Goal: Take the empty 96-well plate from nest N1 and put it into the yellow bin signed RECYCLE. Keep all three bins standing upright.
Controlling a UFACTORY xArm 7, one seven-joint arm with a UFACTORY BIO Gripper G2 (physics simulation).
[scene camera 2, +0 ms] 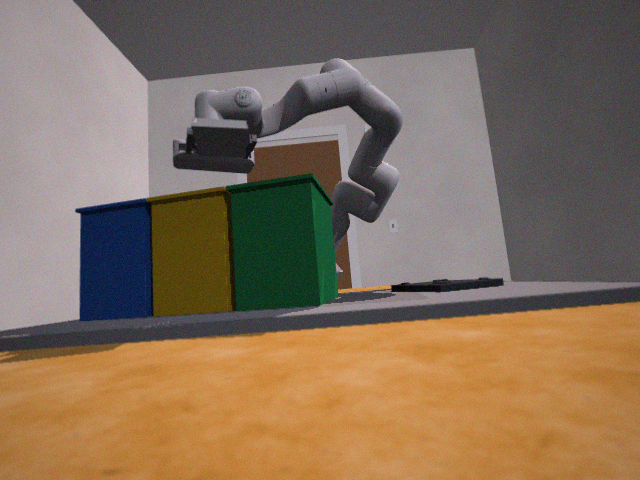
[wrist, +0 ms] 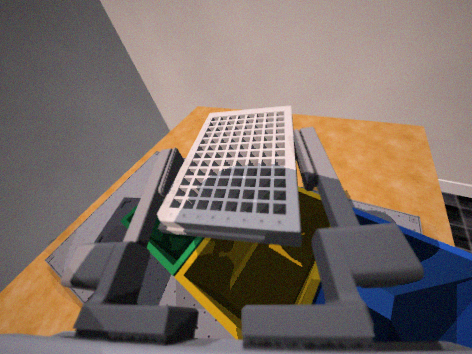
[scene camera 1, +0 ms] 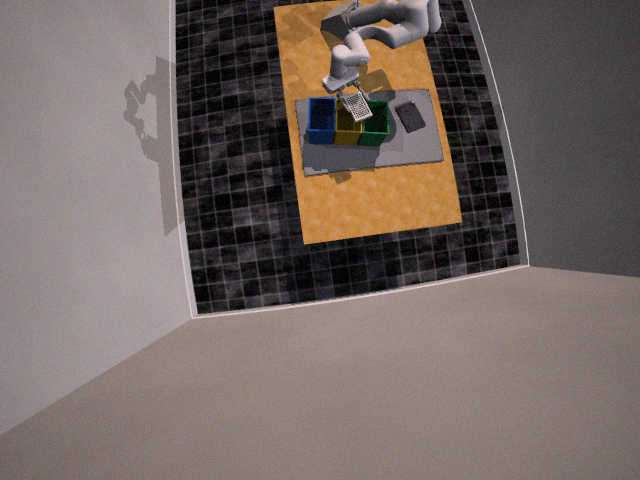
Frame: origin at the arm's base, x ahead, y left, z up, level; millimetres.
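Seen in the pictures: end effector, tool point: (scene camera 2: 222,141) (wrist: 234,166) (scene camera 1: 356,103); arm's base, origin of the base link: (scene camera 1: 354,18).
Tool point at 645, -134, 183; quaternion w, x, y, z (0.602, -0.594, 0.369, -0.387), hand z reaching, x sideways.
Pixels of each thing's middle, then the offset from my tool point to it, as dx, dy, dz. Level surfaces: height alone.
- white 96-well plate, body centre: (wrist: 239,156) (scene camera 2: 221,140) (scene camera 1: 357,106) +15, +4, -5
- yellow bin, body centre: (wrist: 267,260) (scene camera 2: 217,255) (scene camera 1: 346,123) -3, -19, -206
- dark nest, body centre: (scene camera 2: 441,284) (wrist: 126,223) (scene camera 1: 410,116) -49, +373, -288
- blue bin, body centre: (wrist: 364,323) (scene camera 2: 150,262) (scene camera 1: 321,122) -26, -150, -206
- green bin, body centre: (scene camera 2: 290,248) (wrist: 207,221) (scene camera 1: 372,124) +19, +112, -206
- grey board, its level: dz -295
- orange table, its level: dz -308
My gripper (scene camera 1: 355,101) (scene camera 2: 220,141) (wrist: 237,160) is shut on the white 96-well plate (scene camera 1: 358,107) (scene camera 2: 219,138) (wrist: 237,172), with one finger on each long side. The plate is held above the bins. In scene camera 1 it overlaps the yellow bin (scene camera 1: 347,137) (scene camera 2: 191,253) (wrist: 280,270) and the green bin's edge. In the wrist view the yellow bin's opening shows below the plate's near end. All three bins stand upright in a row, yellow in the middle. The RECYCLE sign cannot be made out. The dark nest (scene camera 1: 410,116) (scene camera 2: 447,284) holds no plate.
The blue bin (scene camera 1: 321,136) (scene camera 2: 116,260) (wrist: 430,280) and green bin (scene camera 1: 373,139) (scene camera 2: 273,248) (wrist: 173,250) stand directly against either side of the yellow bin. They stand on a grey board (scene camera 1: 408,152) (scene camera 2: 361,308) on the orange table (scene camera 1: 382,201) (scene camera 2: 320,392) (wrist: 370,155).
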